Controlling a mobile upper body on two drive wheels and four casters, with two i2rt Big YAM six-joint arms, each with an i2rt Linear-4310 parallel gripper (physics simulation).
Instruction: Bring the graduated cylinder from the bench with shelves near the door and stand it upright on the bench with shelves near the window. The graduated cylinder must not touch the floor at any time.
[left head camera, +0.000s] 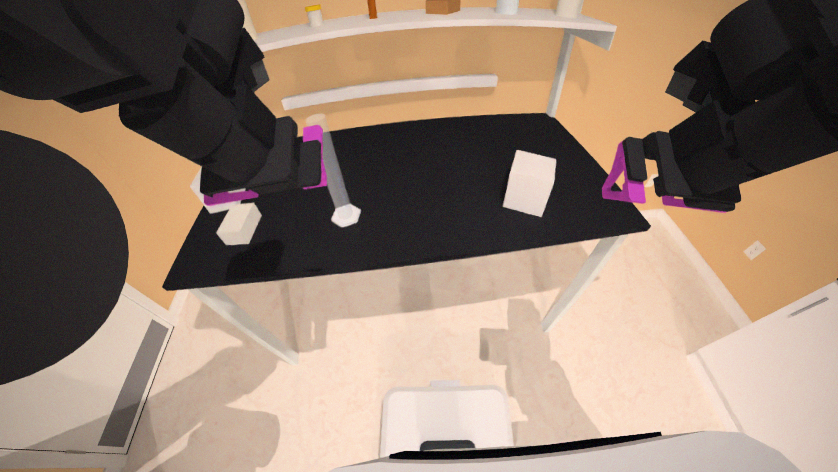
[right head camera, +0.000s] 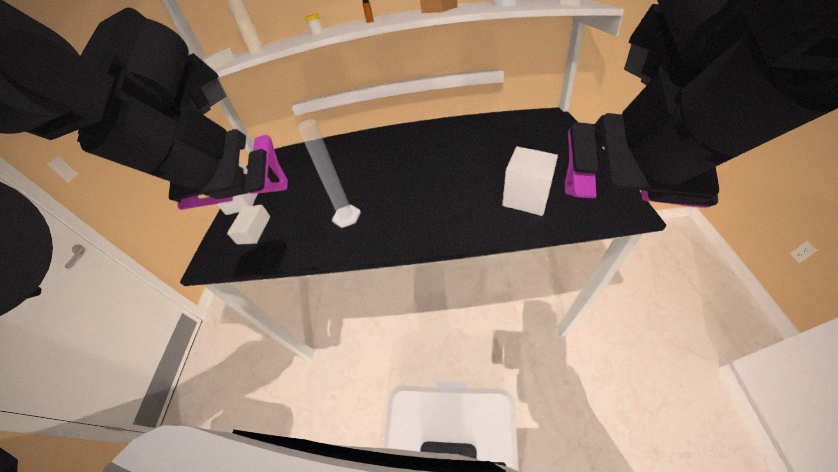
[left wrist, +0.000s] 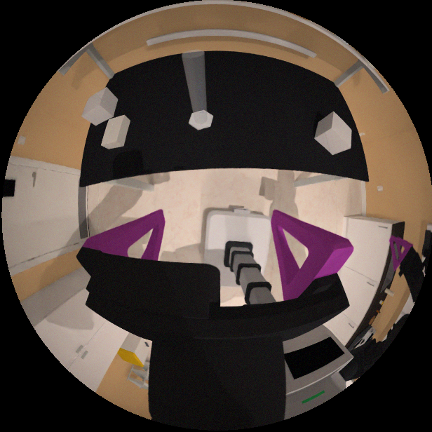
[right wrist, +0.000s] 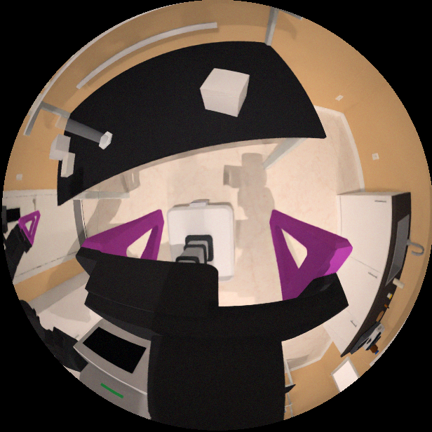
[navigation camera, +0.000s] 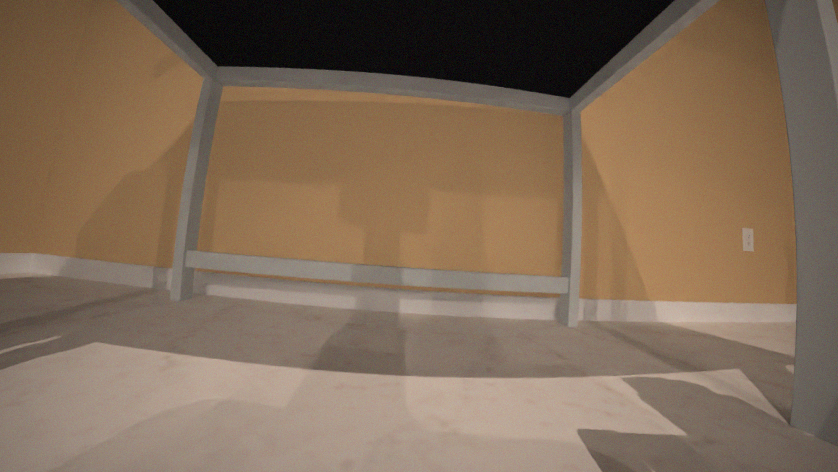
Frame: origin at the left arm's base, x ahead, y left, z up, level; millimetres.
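Seen in the pictures: left gripper, fingertip midpoint: (left head camera: 290, 186) (right head camera: 258, 190); right gripper, fingertip midpoint: (left head camera: 634, 196) (right head camera: 605, 191).
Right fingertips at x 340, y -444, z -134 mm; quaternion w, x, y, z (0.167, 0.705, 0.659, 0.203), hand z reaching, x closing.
A point is followed by its place in that frame.
The clear graduated cylinder (left head camera: 336, 170) {y 58, x 661, z -317 mm} (right head camera: 326, 167) {y 62, x 657, z -296 mm} (left wrist: 196, 82) (right wrist: 85, 129) stands upright on its pale hexagonal base on the black bench top (left head camera: 422, 205) {y -152, x 709, z -496 mm} (right head camera: 422, 205) {y -157, x 709, z -496 mm} (left wrist: 260, 110) (right wrist: 165, 115), left of its middle. My left gripper (left head camera: 272, 190) {y 1, x 360, z -122 mm} (right head camera: 240, 196) {y 1, x 360, z -122 mm} (left wrist: 217, 215) is open and empty, left of the cylinder in both head views and apart from it in the left wrist view. My right gripper (left head camera: 656, 200) (right head camera: 624, 198) {y -444, x 340, z -134 mm} (right wrist: 216, 215) is open and empty by the bench's right end. I cannot make out the window bench.
A white block (left head camera: 529, 182) {y -446, x 675, z -384 mm} (right head camera: 529, 180) {y -453, x 673, z -384 mm} (left wrist: 333, 133) (right wrist: 225, 92) stands right of the cylinder. Two pale blocks, one smaller (left head camera: 239, 223) {y 393, x 606, z -438 mm} (right head camera: 249, 224) {y 384, x 605, z -438 mm} (left wrist: 116, 131), lie at the left end. A shelf (left head camera: 410, 22) {y -137, x 973, z -40 mm} holds small items. A bench leg (navigation camera: 815, 234) {y -798, x 665, z -1114 mm} is close at right. A door (right head camera: 35, 351) {y 1520, x 79, z -616 mm} is at left.
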